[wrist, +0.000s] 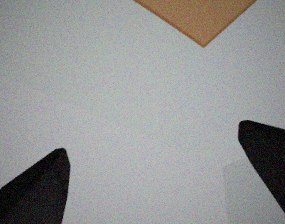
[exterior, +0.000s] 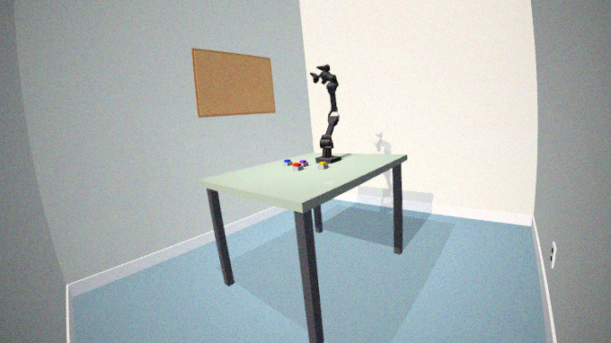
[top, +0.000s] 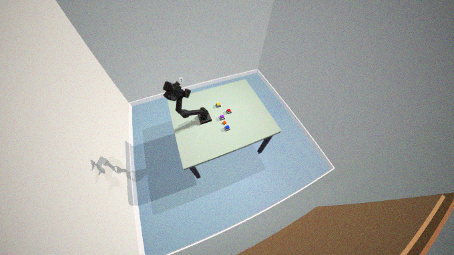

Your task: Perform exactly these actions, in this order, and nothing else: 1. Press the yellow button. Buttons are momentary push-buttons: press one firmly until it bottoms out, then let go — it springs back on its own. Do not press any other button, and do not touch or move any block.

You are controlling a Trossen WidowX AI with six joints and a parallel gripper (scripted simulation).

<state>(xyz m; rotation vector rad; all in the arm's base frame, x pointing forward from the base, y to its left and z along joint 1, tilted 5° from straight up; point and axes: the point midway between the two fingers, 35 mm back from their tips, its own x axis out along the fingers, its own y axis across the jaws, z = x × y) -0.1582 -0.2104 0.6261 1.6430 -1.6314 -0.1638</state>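
Now: the yellow button 370 mm ahead of my gripper tip, 330 mm to the left of it and 660 mm below it. Also, from my gripper tip: blue button: 360 mm ahead, 10 mm to the right, 660 mm below; then purple button: 350 mm ahead, 140 mm to the left, 660 mm below; then orange block: 360 mm ahead, 70 mm to the left, 680 mm below.
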